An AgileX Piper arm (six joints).
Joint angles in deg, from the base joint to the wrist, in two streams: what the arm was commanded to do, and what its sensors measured. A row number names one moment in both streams.
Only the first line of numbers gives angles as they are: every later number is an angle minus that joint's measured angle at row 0.
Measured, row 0:
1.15, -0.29, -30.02, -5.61, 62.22, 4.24
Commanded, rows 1 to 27:
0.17, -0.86, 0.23, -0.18, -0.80, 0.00
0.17, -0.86, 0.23, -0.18, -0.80, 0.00
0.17, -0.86, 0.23, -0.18, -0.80, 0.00
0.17, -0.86, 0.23, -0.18, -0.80, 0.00
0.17, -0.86, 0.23, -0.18, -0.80, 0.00
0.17, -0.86, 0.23, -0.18, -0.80, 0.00
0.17, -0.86, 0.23, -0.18, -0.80, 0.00
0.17, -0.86, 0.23, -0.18, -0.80, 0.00
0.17, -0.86, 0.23, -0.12, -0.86, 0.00
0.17, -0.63, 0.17, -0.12, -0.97, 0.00
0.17, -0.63, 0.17, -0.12, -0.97, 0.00
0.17, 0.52, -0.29, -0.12, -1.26, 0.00
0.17, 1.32, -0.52, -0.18, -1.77, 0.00
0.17, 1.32, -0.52, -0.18, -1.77, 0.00
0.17, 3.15, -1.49, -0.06, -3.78, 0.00
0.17, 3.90, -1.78, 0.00, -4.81, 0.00
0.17, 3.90, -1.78, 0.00, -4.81, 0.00
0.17, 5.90, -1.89, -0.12, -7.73, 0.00
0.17, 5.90, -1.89, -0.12, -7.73, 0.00
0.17, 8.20, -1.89, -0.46, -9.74, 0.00
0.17, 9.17, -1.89, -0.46, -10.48, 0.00
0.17, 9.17, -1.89, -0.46, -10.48, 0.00
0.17, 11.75, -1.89, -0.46, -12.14, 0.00
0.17, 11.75, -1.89, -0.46, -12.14, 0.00
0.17, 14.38, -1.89, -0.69, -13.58, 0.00
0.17, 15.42, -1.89, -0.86, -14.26, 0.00
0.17, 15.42, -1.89, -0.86, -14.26, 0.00
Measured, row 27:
0.00, 12.61, -1.49, -0.06, -11.34, 0.00
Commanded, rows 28 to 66:
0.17, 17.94, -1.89, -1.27, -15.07, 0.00
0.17, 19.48, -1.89, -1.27, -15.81, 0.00
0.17, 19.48, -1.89, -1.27, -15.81, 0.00
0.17, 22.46, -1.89, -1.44, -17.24, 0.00
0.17, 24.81, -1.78, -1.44, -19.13, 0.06
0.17, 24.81, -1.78, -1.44, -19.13, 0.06
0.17, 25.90, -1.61, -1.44, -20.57, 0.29
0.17, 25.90, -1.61, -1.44, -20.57, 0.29
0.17, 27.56, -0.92, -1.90, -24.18, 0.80
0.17, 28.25, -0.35, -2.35, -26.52, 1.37
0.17, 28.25, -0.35, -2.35, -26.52, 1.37
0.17, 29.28, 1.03, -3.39, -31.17, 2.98
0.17, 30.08, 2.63, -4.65, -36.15, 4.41
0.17, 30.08, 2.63, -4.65, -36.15, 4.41
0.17, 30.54, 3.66, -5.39, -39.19, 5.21
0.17, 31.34, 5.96, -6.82, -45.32, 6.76
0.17, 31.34, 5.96, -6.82, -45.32, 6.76
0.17, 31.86, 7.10, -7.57, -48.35, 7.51
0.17, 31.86, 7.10, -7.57, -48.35, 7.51
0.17, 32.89, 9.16, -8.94, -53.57, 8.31
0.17, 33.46, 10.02, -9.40, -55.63, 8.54
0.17, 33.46, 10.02, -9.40, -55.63, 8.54
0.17, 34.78, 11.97, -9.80, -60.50, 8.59
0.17, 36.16, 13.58, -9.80, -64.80, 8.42
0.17, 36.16, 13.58, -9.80, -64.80, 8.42
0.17, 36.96, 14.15, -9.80, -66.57, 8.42
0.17, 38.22, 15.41, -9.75, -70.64, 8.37
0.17, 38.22, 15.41, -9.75, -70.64, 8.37
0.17, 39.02, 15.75, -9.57, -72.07, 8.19
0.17, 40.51, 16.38, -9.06, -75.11, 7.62
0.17, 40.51, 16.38, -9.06, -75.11, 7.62
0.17, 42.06, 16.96, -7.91, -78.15, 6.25
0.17, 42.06, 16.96, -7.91, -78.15, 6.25
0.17, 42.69, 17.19, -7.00, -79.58, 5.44
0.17, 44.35, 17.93, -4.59, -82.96, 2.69
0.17, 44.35, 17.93, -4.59, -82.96, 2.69
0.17, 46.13, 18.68, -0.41, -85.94, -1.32
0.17, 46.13, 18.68, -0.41, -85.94, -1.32
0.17, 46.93, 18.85, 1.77, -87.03, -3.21
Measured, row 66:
0.00, 45.04, 18.16, -3.50, -82.10, 2.12
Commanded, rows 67 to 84:
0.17, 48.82, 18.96, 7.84, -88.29, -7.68
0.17, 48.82, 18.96, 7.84, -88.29, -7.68
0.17, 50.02, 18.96, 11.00, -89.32, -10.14
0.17, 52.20, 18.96, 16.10, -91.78, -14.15
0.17, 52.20, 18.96, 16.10, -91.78, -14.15
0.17, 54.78, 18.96, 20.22, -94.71, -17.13
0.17, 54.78, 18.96, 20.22, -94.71, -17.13
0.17, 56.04, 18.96, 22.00, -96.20, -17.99
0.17, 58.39, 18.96, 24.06, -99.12, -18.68
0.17, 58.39, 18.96, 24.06, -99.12, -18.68
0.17, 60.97, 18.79, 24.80, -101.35, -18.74
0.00, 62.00, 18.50, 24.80, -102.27, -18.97
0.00, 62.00, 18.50, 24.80, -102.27, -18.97
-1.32, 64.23, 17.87, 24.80, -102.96, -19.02
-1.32, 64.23, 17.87, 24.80, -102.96, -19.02
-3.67, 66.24, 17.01, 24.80, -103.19, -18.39
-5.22, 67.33, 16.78, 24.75, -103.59, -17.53
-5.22, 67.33, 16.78, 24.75, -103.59, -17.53
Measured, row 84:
-2.12, 65.03, 17.99, 24.23, -101.41, -18.39
